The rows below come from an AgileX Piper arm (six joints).
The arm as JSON. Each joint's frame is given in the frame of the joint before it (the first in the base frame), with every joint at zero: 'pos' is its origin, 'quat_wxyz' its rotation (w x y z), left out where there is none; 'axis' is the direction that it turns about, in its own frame. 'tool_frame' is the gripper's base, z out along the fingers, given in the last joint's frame.
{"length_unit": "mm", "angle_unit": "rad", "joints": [
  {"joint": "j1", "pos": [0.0, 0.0, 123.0], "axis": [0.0, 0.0, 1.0]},
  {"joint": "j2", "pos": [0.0, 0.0, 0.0], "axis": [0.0, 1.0, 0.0]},
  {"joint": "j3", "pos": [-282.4, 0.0, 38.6], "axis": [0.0, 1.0, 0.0]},
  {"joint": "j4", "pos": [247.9, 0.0, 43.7], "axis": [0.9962, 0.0, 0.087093]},
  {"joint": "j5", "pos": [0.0, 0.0, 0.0], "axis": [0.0, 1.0, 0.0]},
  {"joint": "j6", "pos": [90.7, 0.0, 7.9], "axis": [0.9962, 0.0, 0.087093]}
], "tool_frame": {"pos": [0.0, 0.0, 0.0], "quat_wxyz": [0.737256, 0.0, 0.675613, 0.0]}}
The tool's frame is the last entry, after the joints.
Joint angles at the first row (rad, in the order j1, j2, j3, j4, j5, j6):
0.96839 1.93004 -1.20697 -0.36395 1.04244 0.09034
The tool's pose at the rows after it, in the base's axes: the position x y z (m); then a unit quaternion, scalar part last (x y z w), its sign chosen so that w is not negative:
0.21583 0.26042 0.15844 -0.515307 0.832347 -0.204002 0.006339
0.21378 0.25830 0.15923 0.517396 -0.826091 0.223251 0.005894
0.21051 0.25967 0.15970 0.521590 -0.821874 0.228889 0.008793
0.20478 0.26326 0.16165 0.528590 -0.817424 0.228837 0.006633
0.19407 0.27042 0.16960 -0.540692 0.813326 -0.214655 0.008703
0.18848 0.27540 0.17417 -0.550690 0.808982 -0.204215 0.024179
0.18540 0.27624 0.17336 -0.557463 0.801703 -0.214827 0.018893
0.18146 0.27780 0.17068 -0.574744 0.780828 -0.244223 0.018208
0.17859 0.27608 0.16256 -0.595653 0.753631 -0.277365 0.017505
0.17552 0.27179 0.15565 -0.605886 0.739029 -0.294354 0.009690
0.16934 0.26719 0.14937 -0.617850 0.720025 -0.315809 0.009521
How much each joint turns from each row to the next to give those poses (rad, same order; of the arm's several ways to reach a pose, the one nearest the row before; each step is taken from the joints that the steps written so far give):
0.00991 0.00211 -0.00045 -0.05559 0.09196 -0.00269
0.00765 0.00204 -0.00003 -0.01843 0.04177 0.00000
0.01208 0.00001 -0.00002 -0.00441 0.01362 -0.00001
0.02019 -0.00563 0.00006 0.00185 0.00565 0.00002
0.03483 -0.02607 -0.00002 0.01540 -0.01024 -0.00177
0.02061 -0.01525 0.00001 0.00248 -0.01967 -0.00208
0.01280 0.00458 -0.00002 -0.01125 0.01845 -0.00390
0.02586 0.01193 0.00461 -0.05211 0.02450 -0.00339
0.02084 0.01566 0.02723 -0.06660 0.00372 -0.00408
0.00921 0.00643 0.03072 -0.02763 0.00000 -0.00169
0.02145 -0.00001 0.04255 -0.04374 -0.00380 0.01420

